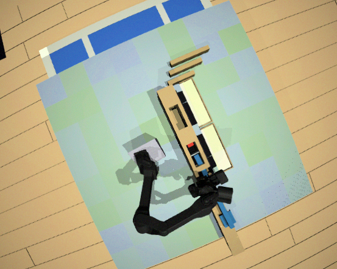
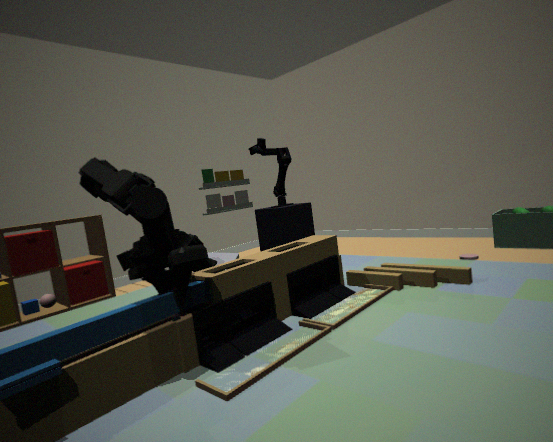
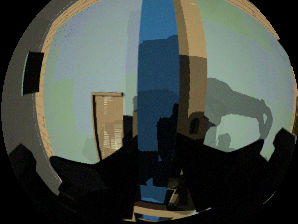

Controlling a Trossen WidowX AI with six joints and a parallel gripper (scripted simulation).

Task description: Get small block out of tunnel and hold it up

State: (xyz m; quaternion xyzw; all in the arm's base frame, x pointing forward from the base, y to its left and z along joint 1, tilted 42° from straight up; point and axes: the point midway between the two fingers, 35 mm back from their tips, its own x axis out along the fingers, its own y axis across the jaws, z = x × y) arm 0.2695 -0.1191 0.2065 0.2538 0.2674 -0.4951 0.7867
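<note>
My gripper tip is 1 cm short of the tan covered tunnel, 5 cm to the right of it and 5 cm above it.
</note>
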